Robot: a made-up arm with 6 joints. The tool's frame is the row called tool.
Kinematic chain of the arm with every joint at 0, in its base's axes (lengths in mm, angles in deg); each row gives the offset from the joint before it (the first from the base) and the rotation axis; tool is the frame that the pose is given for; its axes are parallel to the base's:
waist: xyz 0 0 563.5 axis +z
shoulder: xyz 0 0 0 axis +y
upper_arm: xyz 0 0 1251.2 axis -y
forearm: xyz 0 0 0 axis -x
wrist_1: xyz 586 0 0 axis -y
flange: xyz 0 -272.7 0 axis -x
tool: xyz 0 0 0
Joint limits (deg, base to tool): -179.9..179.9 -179.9..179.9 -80..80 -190..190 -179.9..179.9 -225..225
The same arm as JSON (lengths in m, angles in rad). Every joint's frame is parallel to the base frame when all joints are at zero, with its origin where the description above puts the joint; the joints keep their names.
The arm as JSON. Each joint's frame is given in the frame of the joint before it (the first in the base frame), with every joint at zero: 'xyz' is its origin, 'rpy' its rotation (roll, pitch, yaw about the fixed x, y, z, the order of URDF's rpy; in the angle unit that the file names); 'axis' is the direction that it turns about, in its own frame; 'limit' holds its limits. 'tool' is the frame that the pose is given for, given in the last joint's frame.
{"units": {"length": "m", "angle": "rad"}, "joints": [
  {"name": "waist", "type": "revolute", "origin": {"xyz": [0.0, 0.0, 0.5635], "rpy": [0.0, 0.0, 0.0]}, "axis": [0.0, 0.0, 1.0], "limit": {"lower": -3.1398, "upper": 3.1398}},
  {"name": "shoulder", "type": "revolute", "origin": {"xyz": [0.0, 0.0, 0.0], "rpy": [0.0, 0.0, 0.0]}, "axis": [0.0, 1.0, 0.0], "limit": {"lower": -3.1398, "upper": 3.1398}},
  {"name": "upper_arm", "type": "revolute", "origin": {"xyz": [0.0, 0.0, 1.2512], "rpy": [0.0, 0.0, 0.0]}, "axis": [0.0, -1.0, 0.0], "limit": {"lower": -1.3963, "upper": 1.3963}},
  {"name": "forearm", "type": "revolute", "origin": {"xyz": [0.0, 0.0, 0.0], "rpy": [0.0, 0.0, 0.0]}, "axis": [-1.0, 0.0, 0.0], "limit": {"lower": -3.3161, "upper": 3.3161}},
  {"name": "wrist_1", "type": "revolute", "origin": {"xyz": [0.586, 0.0, 0.0], "rpy": [0.0, 0.0, 0.0]}, "axis": [0.0, -1.0, 0.0], "limit": {"lower": -3.1398, "upper": 3.1398}},
  {"name": "flange", "type": "revolute", "origin": {"xyz": [0.0, -0.2727, 0.0], "rpy": [0.0, 0.0, 0.0]}, "axis": [-1.0, 0.0, 0.0], "limit": {"lower": -3.927, "upper": 3.927}}
], "tool": {"origin": {"xyz": [0.0, 0.0, 0.0], "rpy": [0.0, 0.0, 0.0]}}}

